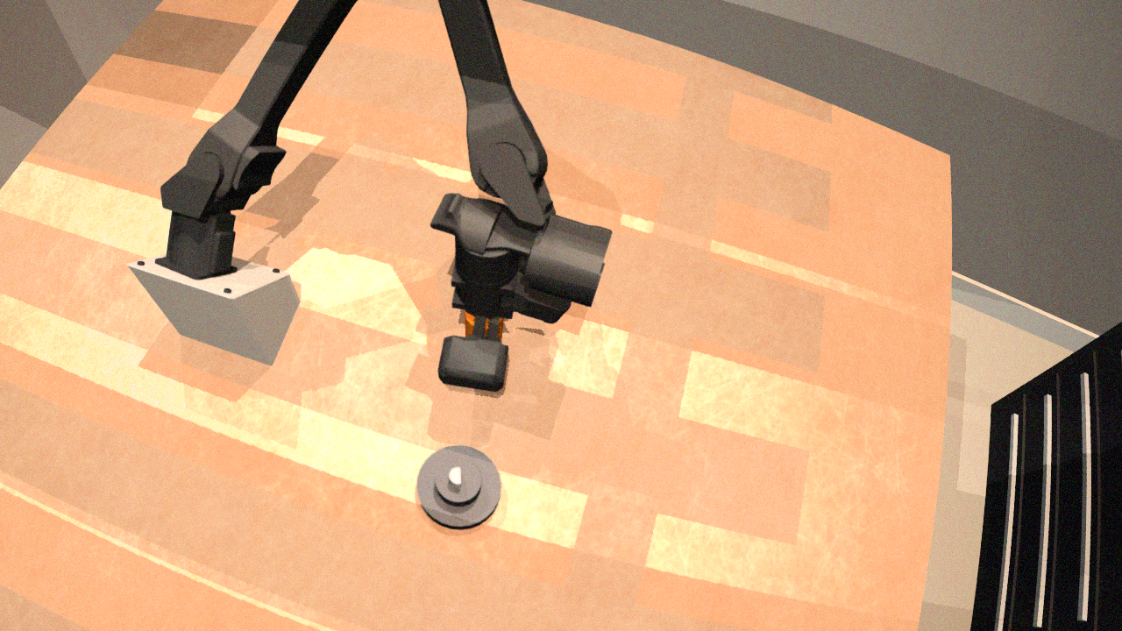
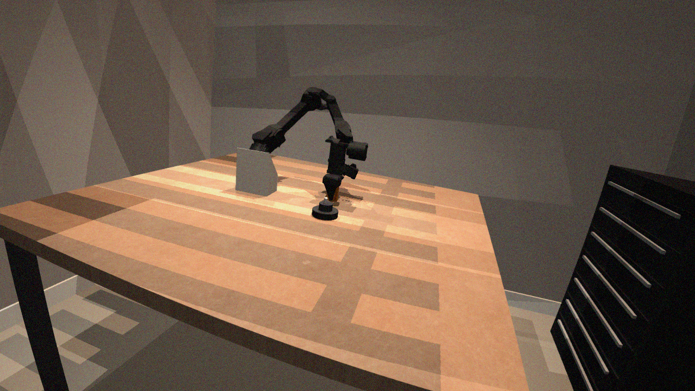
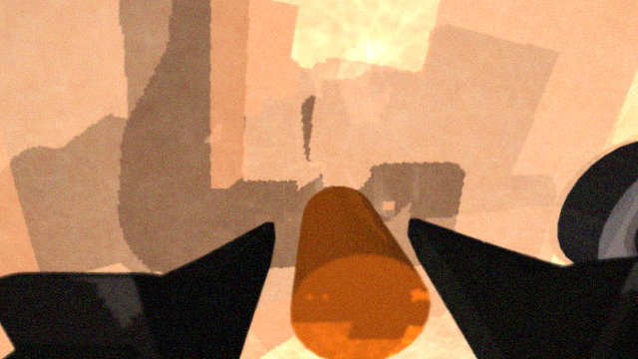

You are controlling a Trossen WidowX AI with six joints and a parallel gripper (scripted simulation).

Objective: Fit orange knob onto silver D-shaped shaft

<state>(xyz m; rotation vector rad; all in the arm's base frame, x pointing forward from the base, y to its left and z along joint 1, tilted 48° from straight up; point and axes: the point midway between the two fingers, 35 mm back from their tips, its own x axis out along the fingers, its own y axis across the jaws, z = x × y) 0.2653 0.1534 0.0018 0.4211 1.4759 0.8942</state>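
Right now the round pedestal is 40 mm ahead of my gripper tip, 170 mm to the right of it and 20 mm above it. Round my gripper tip: orange knob 30 mm above.
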